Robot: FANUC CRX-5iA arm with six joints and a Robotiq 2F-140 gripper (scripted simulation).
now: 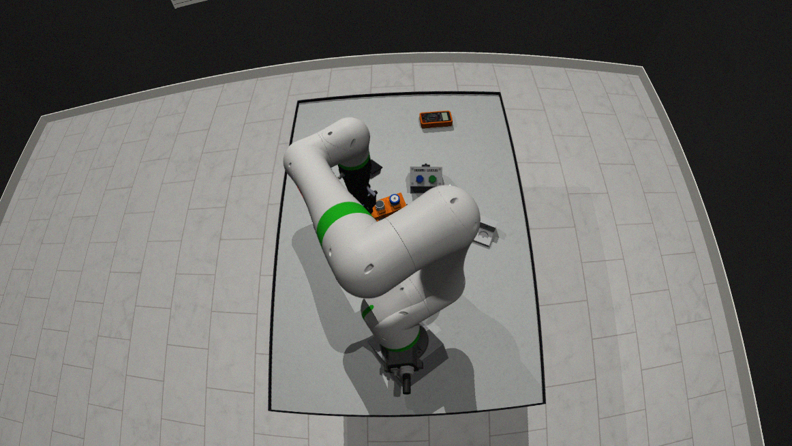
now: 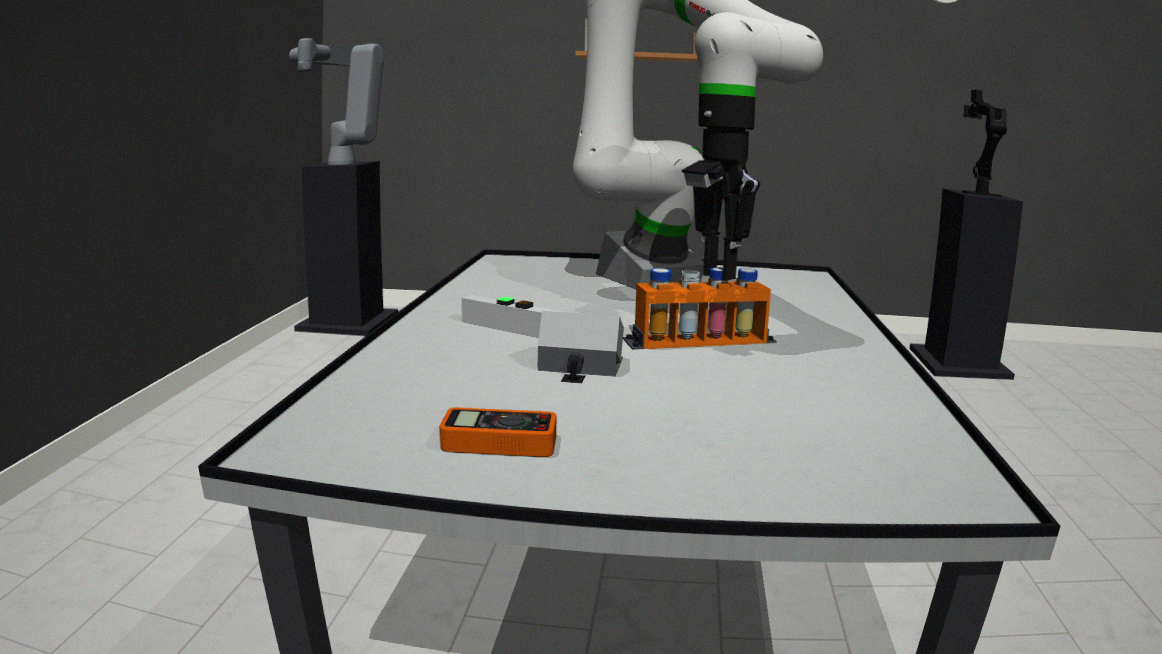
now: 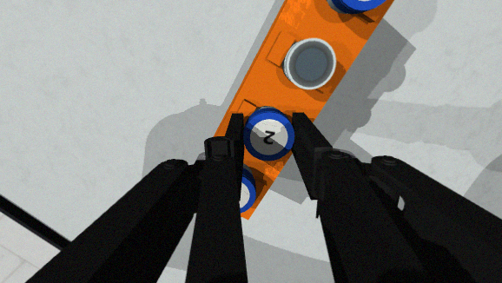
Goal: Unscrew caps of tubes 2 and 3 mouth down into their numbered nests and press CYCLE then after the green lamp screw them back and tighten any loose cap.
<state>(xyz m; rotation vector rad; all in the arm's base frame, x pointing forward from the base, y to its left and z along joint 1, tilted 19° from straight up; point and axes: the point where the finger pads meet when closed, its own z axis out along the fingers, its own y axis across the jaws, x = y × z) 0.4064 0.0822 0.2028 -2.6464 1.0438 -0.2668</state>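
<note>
Right now the cap 2 is 30 mm below my hand. From my hand the other things lie so: blue key (190 mm to the right, 140 mm ahead, 80 mm below); then cap 1 (50 mm to the left, 30 mm below, 20 mm behind); then cap 4 (100 mm to the right, 30 mm below, 30 mm ahead).
</note>
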